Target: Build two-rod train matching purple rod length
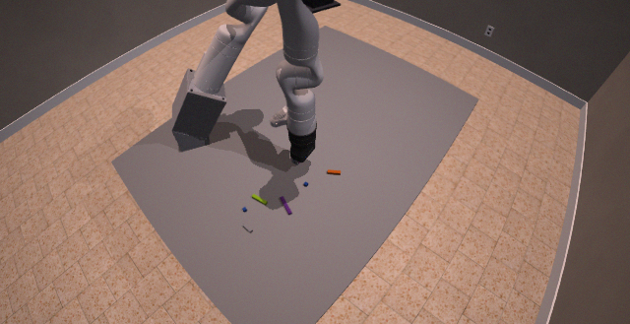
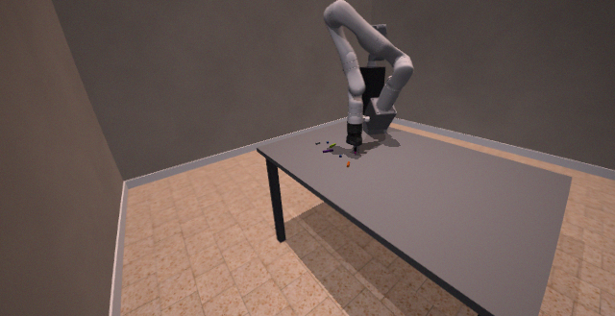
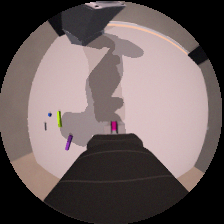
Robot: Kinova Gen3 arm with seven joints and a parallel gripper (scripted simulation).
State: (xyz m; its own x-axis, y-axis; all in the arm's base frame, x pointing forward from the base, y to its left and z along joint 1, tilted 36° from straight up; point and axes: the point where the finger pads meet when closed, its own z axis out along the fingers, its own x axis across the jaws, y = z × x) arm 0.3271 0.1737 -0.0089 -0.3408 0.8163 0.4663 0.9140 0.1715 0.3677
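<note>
The orange rod is 100 mm ahead of my hand, 70 mm to the left of it and 20 mm below it. The rest, counted from my hand: purple rod: 110 mm ahead, 110 mm to the right, 20 mm below; then magenta rod: 10 mm below; then lime rod: 50 mm ahead, 170 mm to the right, 20 mm below.
</note>
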